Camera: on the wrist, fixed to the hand. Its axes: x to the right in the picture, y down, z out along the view.
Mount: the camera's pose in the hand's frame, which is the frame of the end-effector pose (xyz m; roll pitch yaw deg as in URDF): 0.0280 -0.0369 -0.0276 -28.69 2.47 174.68
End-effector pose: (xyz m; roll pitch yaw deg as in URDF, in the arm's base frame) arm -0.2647 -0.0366 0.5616 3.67 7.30 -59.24
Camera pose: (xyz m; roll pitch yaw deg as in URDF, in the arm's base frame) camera -0.2826 -0.0751 0.5284 -31.65 -5.14 115.27
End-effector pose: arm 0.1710 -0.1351 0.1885 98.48 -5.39 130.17
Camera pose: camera 0.1260 -0.1326 0.1588 -127.13 -0.23 -51.49
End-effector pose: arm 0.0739 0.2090 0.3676 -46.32 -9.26 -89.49
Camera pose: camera 0.0287 0.1822 0.3796 17.34 14.81 88.57
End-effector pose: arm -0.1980 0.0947 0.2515 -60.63 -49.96 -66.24
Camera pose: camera -0.2351 0.0743 0.2849 31.41 55.80 112.96
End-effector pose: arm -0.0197 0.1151 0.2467 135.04 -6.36 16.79
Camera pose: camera -0.0055 0.1670 0.2433 -163.49 0.85 -161.20
